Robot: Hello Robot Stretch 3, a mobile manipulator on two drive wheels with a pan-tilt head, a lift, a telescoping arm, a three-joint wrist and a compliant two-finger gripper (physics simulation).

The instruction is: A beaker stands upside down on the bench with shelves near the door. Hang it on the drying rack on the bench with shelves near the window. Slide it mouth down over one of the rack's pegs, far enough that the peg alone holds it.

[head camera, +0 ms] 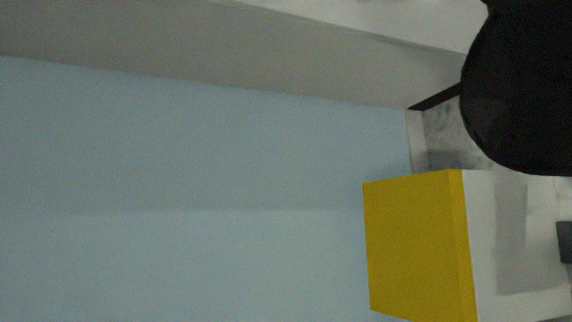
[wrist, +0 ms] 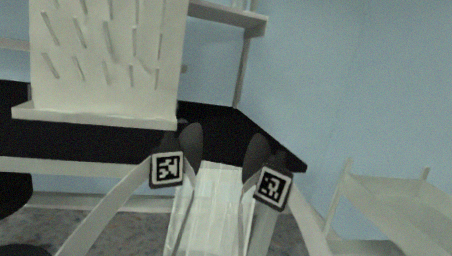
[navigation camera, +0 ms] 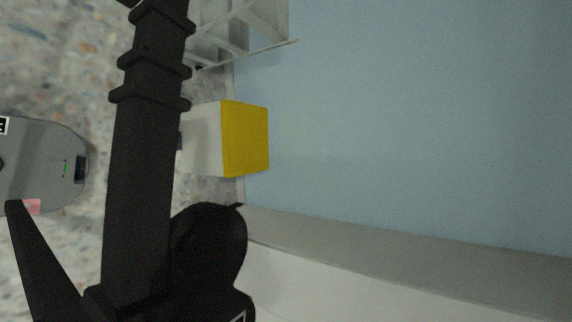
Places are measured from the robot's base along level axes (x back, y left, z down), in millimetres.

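Pixels of known places: gripper, between the fingertips: (wrist: 224, 146).
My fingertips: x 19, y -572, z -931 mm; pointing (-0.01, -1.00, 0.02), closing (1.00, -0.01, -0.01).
Note:
Behind a point stands the place of what it marks.
In the wrist view my gripper (wrist: 224, 146) {z -931, x 20, y -572 mm} is shut on the clear beaker (wrist: 211, 215) {z -888, x 19, y -538 mm}, whose body shows between and below the fingertips. The off-white drying rack (wrist: 167, 100) {z -837, x -213, y -1194 mm} stands on the black-topped bench (wrist: 215, 130) {z -762, x -25, y -1183 mm}, ahead and to the left of the fingers. Its slanted pegs show in several rows. The beaker is apart from the pegs, lower and to their right. The gripper, beaker and rack do not show in the head view or the navigation view. The beaker's rim is hard to make out.
A stool (wrist: 12, 195) {z -483, x -634, y -970 mm} is at the bench's left. A pale cart (wrist: 400, 205) {z -662, x 617, y -1048 mm} (navigation camera: 265, 49) {z -585, x 820, y -707 mm} stands by the blue wall. A box with a yellow side (head camera: 412, 245) {z -450, x 894, y -224 mm} (navigation camera: 245, 140) {z -450, x 879, y -217 mm} is near the wall. My arm (navigation camera: 142, 200) {z -1045, x 99, y -14 mm} and base (navigation camera: 45, 160) {z -160, x 134, y -25 mm} show in the navigation view.

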